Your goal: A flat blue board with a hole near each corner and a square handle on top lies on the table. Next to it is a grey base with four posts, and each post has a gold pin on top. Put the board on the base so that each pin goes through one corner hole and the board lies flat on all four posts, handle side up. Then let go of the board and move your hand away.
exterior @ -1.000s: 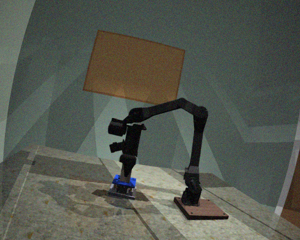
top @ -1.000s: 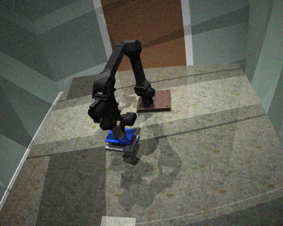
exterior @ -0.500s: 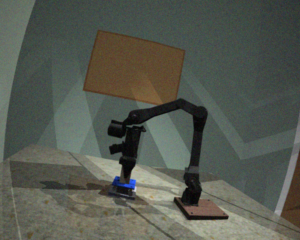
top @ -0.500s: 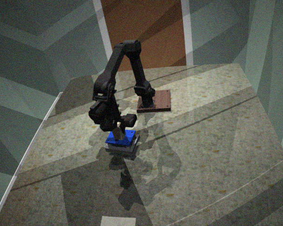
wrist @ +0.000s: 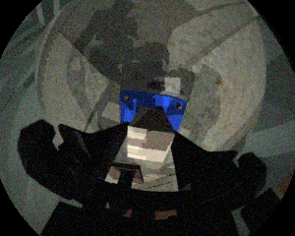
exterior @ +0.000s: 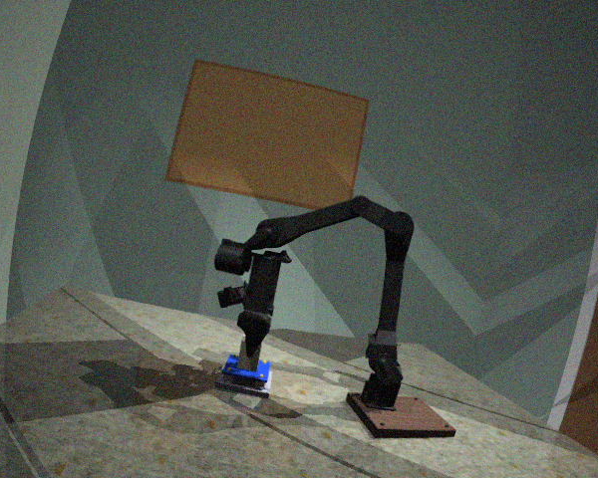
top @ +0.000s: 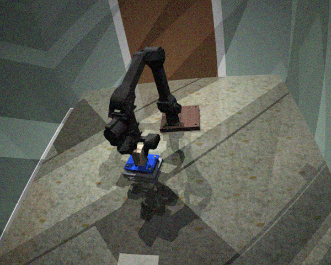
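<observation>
My gripper tip is 20 mm above the blue board. Round my gripper tip: grey base (60 mm below).
</observation>
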